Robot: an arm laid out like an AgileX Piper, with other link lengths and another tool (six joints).
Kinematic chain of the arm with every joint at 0, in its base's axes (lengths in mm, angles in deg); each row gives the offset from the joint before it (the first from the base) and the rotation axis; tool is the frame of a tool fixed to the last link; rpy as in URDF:
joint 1: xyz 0 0 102.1 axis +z
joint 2: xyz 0 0 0 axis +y
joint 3: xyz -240 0 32.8 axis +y
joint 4: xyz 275.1 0 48.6 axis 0.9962 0 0.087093
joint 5: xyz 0 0 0 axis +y
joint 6: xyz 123.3 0 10.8 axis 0.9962 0 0.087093
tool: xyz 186.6 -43 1.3 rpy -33.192 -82.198 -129.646
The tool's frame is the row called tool.
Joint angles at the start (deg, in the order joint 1, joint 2, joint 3, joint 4, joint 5, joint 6): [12.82 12.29 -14.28 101.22 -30.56 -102.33]
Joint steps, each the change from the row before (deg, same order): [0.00 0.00 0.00 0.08 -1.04 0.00]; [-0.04 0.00 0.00 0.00 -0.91 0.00]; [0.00 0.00 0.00 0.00 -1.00 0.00]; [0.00 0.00 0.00 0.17 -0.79 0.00]
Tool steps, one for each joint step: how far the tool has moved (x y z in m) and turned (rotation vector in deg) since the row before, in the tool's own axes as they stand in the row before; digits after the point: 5 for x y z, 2 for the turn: [-0.00090 0.00505 -0.00245 -1.03 -0.13 0.11]; [-0.00051 0.00468 -0.00223 -0.94 -0.09 0.03]; [-0.00060 0.00489 -0.00236 -0.99 -0.11 0.03]; [-0.00109 0.00379 -0.00184 -0.77 -0.13 0.19]
